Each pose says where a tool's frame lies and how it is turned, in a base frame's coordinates. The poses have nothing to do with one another.
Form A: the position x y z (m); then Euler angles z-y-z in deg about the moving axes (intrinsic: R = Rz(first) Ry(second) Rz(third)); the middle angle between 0 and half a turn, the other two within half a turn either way.
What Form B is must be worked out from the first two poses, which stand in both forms.
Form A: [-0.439 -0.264 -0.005 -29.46 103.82 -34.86]
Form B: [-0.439 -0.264 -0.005 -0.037 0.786 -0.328 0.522]
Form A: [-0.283 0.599 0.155 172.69 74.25 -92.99]
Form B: [-0.283 0.599 0.155 -0.443 -0.410 0.511 0.612]
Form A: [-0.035 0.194 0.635 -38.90 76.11 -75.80]
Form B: [-0.035 0.194 0.635 -0.195 0.585 -0.663 0.425]
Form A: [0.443 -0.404 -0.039 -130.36 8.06 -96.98]
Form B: [0.443 -0.404 -0.039 -0.020 -0.067 0.914 0.400]
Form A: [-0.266 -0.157 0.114 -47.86 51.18 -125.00]
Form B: [-0.266 -0.157 0.114 -0.269 0.338 -0.900 0.056]
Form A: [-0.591 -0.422 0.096 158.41 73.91 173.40]
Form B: [-0.591 -0.422 0.096 -0.078 -0.596 -0.195 0.775]
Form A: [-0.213 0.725 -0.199 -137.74 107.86 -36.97]
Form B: [-0.213 0.725 -0.199 0.623 0.515 -0.588 0.027]
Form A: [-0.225 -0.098 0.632 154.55 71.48 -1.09]
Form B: [-0.225 -0.098 0.632 -0.571 0.123 0.790 0.186]
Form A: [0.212 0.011 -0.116 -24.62 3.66 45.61]
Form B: [0.212 0.011 -0.116 0.018 0.026 0.182 0.983]
